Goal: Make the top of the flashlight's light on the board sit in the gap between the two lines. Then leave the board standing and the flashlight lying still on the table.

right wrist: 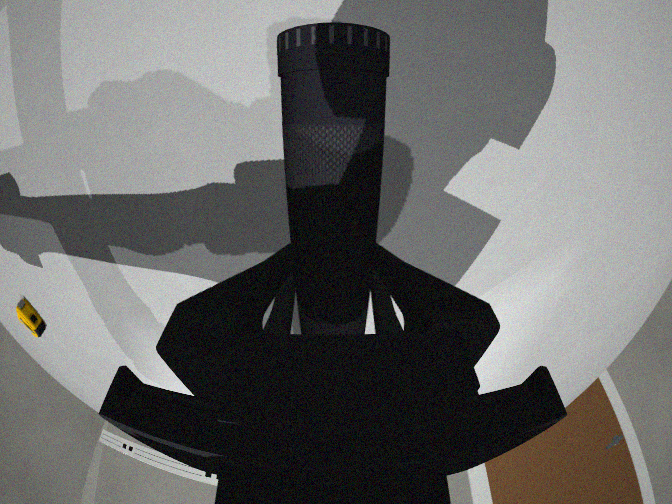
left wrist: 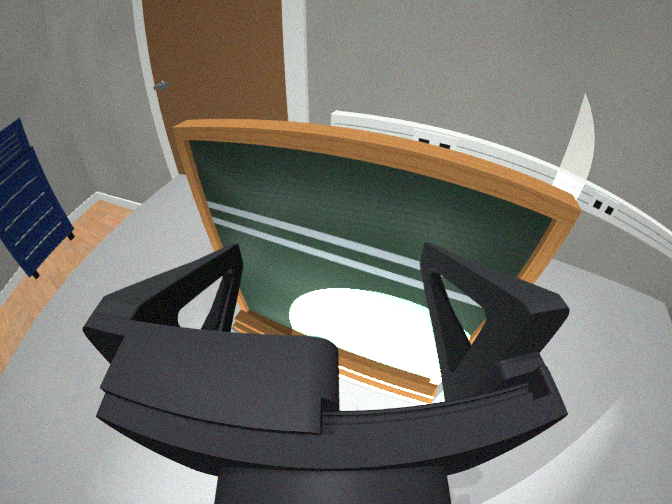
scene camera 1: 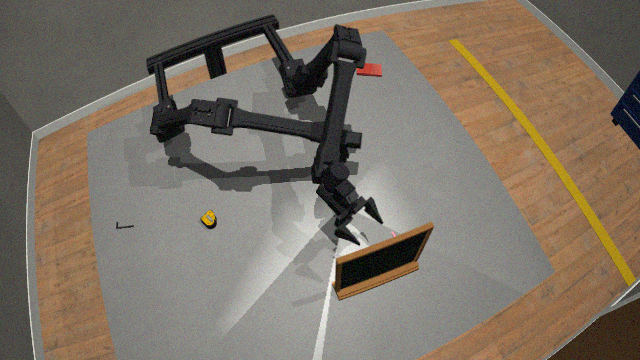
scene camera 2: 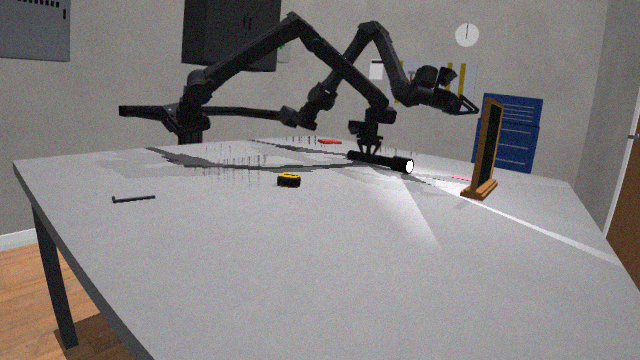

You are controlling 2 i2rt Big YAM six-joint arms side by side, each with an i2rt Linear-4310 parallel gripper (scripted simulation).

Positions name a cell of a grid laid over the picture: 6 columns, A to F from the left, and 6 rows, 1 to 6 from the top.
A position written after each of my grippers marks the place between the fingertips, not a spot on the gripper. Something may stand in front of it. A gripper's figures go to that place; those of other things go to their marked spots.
Scene:
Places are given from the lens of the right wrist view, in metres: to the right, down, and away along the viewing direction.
my right gripper (right wrist: C4): 0.00, 0.00, 0.13
black flashlight (right wrist: C1): 0.00, -0.05, 0.07

